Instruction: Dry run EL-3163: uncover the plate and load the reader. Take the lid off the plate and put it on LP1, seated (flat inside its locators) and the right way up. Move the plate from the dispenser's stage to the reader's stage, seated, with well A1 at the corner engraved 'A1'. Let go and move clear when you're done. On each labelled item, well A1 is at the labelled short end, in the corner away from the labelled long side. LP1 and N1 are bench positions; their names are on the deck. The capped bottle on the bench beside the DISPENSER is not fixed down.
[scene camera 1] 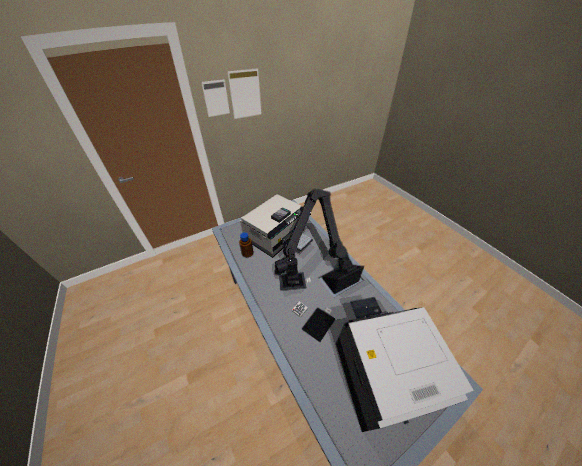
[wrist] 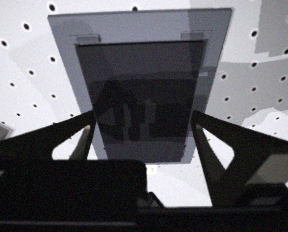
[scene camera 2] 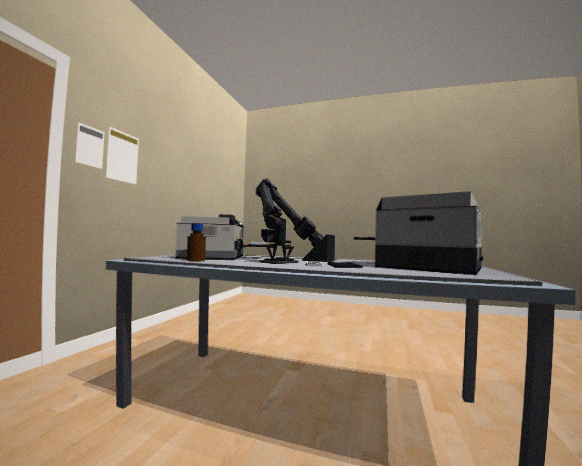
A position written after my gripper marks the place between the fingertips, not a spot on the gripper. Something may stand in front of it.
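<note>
Looking through the wrist view, I find a dark see-through lid [wrist: 142,93], and my own gripper [wrist: 143,115] is visible to me there too.
</note>
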